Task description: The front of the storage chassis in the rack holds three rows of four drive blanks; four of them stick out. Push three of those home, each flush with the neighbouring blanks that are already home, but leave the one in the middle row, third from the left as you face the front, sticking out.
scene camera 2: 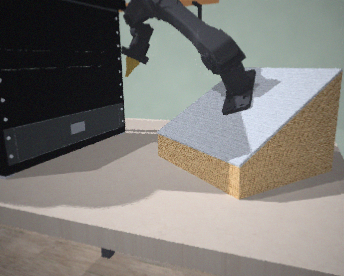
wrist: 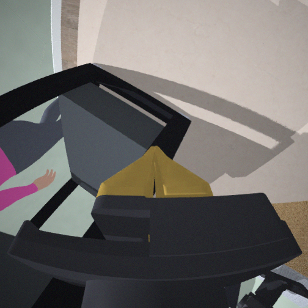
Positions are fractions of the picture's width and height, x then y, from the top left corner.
black rack: scene camera 2 0.19, 0.39; wrist 0.33, 0.44
